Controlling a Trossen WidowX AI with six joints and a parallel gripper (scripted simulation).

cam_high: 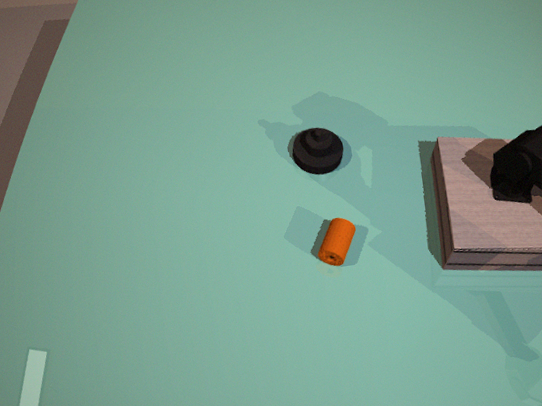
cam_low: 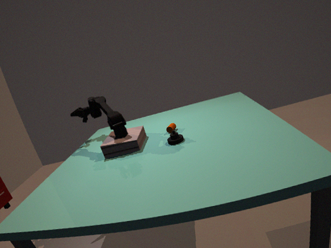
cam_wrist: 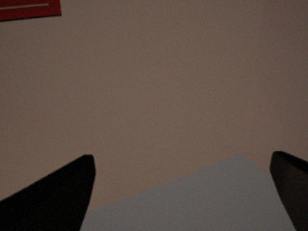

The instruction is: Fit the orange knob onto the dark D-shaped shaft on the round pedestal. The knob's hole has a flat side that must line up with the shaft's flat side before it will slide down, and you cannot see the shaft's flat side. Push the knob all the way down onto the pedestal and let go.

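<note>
Now: the orange knob 780 mm ahead of my gripper tip, 190 mm to the right of it and 220 mm below it. From my gripper tip the other things lie so: dark round pedestal 830 mm ahead, 360 mm to the right, 210 mm below.
</note>
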